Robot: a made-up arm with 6 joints.
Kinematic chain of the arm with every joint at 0, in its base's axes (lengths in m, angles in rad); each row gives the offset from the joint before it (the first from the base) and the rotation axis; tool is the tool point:
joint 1: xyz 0 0 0.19 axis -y
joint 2: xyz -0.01 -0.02 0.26 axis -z
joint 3: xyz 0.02 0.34 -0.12 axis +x
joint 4: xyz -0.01 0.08 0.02 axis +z
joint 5: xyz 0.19 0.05 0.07 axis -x
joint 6: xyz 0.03 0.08 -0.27 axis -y
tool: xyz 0.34 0 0.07
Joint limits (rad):
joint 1: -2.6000..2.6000
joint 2: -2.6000..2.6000
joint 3: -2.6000..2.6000
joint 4: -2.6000..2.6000
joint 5: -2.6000..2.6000
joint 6: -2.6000..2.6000
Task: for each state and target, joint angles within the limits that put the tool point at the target. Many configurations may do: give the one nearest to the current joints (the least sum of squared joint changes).
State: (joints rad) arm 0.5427 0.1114 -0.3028 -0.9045 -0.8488 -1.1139
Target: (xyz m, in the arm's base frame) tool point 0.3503 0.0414 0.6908
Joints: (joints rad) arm 0.8727 0.0169 -0.4244 -1.2137 -0.8226 -0.9144
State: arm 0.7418 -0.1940 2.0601 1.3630 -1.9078 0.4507
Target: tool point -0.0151 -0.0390 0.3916
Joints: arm 0.5561 -0.2091 2.6000 1.3601 -1.6712 1.1990
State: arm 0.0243 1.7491 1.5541 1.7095 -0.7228 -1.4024
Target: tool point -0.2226 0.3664 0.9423
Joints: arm 0.4723 1.6100 2.1258 1.2943 -0.9512 -1.1192
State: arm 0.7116 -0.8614 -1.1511 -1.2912 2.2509 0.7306
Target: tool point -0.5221 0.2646 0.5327
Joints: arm 0.6306 -0.8614 -1.3707 -1.3051 2.3370 0.3519
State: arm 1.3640 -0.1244 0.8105 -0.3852 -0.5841 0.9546
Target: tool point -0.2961 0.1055 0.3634
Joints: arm 1.8745 0.1172 0.8557 -0.7240 -0.7494 1.2357
